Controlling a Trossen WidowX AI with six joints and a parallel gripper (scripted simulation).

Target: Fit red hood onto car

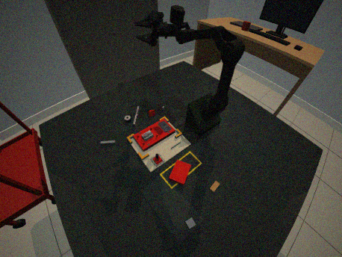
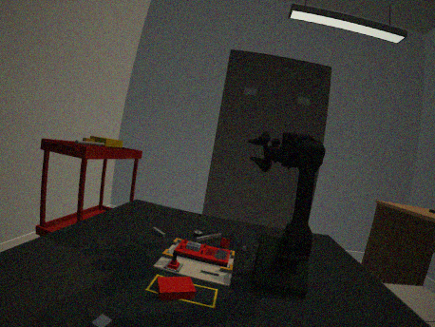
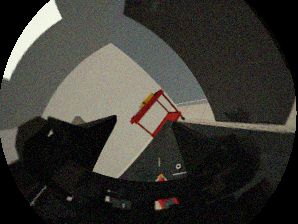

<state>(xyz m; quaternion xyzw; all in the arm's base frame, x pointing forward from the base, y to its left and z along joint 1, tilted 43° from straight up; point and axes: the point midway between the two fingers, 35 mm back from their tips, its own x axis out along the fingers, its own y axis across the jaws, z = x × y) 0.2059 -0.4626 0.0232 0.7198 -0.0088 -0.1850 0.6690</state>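
Right now the red hood is 80 mm ahead of my gripper tip, 520 mm to the left of it and 420 mm below it. Round my gripper tip: tan block (10 mm behind, 650 mm to the left, 430 mm below); then grey bar (310 mm ahead, 190 mm to the left, 430 mm below); then grey engine block (110 mm ahead, 280 mm to the left, 410 mm below).
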